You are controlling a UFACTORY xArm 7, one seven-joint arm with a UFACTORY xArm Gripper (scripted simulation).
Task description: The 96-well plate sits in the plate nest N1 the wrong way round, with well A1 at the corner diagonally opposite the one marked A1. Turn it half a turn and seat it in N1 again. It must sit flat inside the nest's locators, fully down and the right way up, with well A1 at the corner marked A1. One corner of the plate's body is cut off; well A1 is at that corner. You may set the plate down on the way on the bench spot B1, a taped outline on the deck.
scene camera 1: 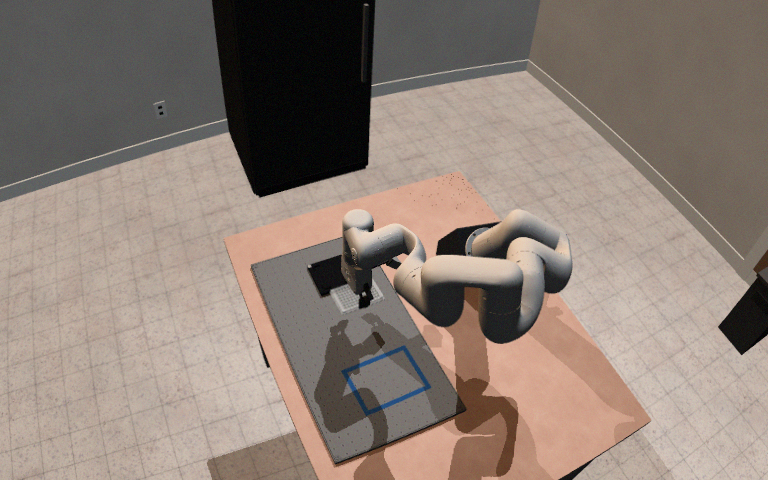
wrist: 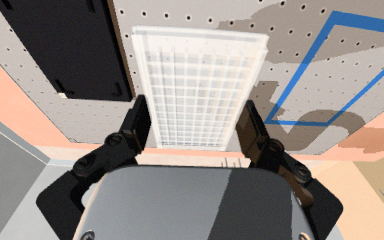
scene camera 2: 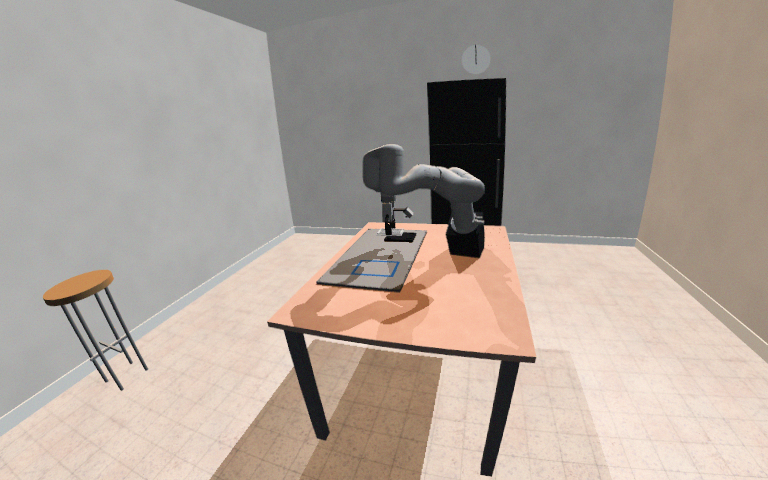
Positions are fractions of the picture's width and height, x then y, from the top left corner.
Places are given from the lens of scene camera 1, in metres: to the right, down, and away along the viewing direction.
96-well plate (scene camera 1: 0.45, 0.61): -0.11, 0.14, 1.52
black plate nest N1 (scene camera 1: 0.43, 0.57): -0.16, 0.10, 1.67
